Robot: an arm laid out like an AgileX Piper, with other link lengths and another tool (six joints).
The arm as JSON. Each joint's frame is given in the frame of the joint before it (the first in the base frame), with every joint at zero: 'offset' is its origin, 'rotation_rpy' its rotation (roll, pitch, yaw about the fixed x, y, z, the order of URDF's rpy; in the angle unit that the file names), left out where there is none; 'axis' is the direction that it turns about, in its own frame. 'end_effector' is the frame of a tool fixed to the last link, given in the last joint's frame.
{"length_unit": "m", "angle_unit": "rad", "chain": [
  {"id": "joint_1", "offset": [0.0, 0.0, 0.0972], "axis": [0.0, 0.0, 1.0]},
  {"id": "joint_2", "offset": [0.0, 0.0, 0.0], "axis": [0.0, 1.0, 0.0]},
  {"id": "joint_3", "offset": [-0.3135, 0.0, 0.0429], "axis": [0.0, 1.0, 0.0]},
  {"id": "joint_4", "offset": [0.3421, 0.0, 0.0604], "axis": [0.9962, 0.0, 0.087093]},
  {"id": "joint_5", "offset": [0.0, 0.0, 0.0], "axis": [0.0, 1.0, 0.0]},
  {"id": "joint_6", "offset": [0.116, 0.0, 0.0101], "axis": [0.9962, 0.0, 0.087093]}
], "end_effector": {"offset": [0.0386, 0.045, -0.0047], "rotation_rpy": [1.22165, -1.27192, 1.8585]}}
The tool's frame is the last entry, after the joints.
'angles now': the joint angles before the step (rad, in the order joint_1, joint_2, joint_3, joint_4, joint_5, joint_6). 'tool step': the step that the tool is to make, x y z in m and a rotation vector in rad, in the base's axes. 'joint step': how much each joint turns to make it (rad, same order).
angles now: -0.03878, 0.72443, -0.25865, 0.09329, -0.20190, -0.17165
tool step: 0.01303, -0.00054, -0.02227, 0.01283, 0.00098, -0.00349
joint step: -0.00001, 0.11978, 0.02038, -0.03378, -0.13813, 0.04849
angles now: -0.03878, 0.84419, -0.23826, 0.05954, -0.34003, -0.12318
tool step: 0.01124, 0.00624, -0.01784, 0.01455, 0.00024, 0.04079
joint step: 0.00001, 0.12143, 0.00209, -0.11080, -0.12269, 0.10903
